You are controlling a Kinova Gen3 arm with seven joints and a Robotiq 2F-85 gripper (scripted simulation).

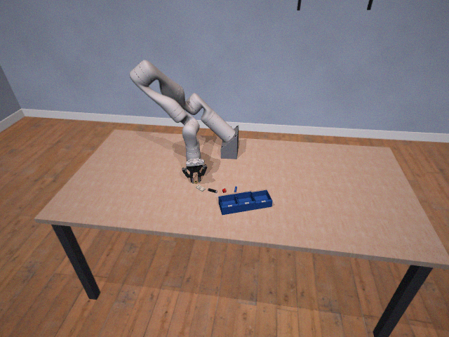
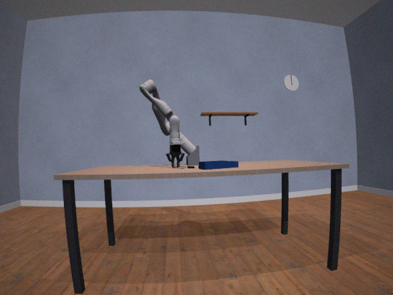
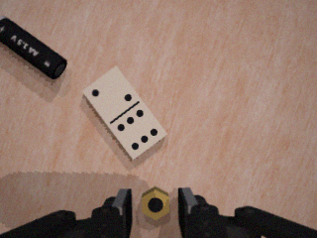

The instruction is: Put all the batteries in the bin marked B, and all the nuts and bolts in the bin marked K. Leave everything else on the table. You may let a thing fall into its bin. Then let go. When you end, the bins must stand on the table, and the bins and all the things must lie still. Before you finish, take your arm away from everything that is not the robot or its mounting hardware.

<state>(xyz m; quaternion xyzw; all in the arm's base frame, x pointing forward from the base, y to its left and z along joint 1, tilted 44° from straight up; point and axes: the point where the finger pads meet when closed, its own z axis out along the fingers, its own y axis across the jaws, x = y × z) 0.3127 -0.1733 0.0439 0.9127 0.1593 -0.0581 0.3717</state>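
Right now my hand is 15 cm short of the blue bin and 28 cm to the right of it. From my hand the other things lie so: brass nut (2 cm below); then white domino (5 cm ahead, 3 cm to the left, 2 cm below); then black battery (7 cm ahead, 10 cm to the left, 2 cm below).
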